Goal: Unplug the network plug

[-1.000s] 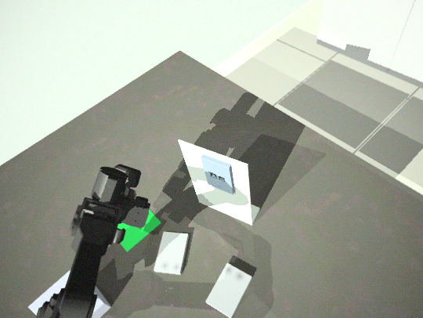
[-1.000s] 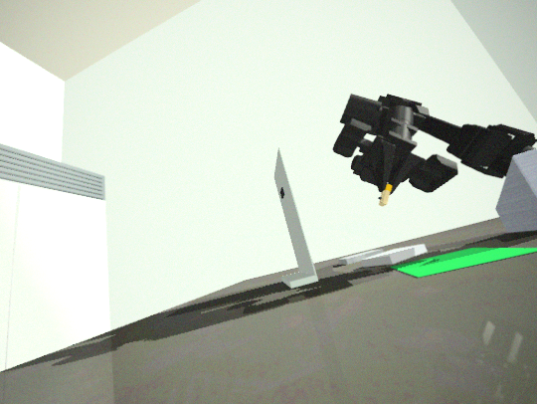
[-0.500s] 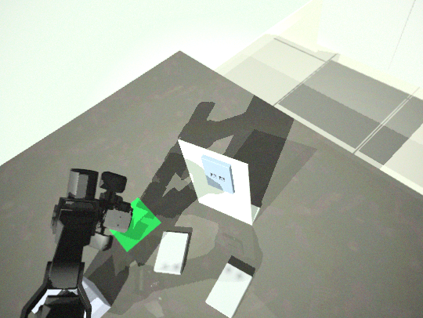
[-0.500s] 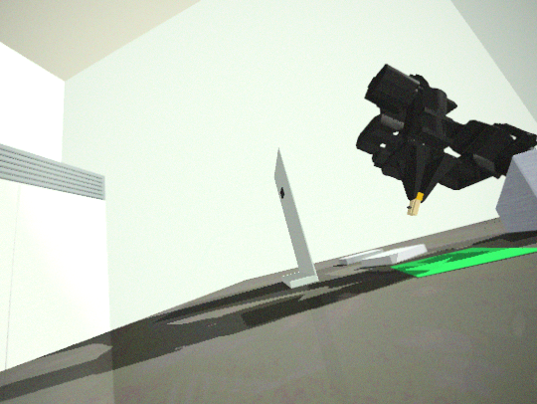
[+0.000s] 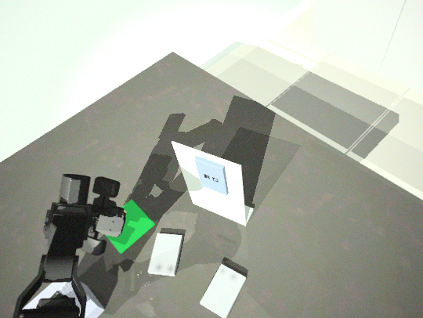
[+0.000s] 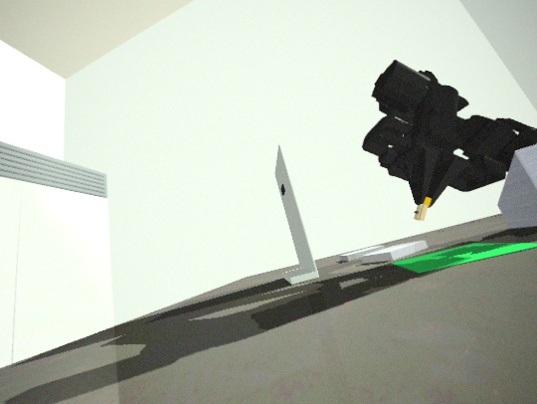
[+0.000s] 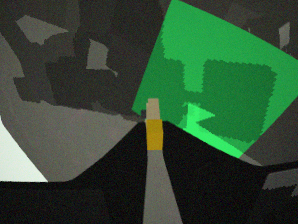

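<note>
Right now the green marked square is 70 mm below my gripper tip and 10 mm behind it. The rest, counted from my gripper tip: network plug: right at my gripper tip.
</note>
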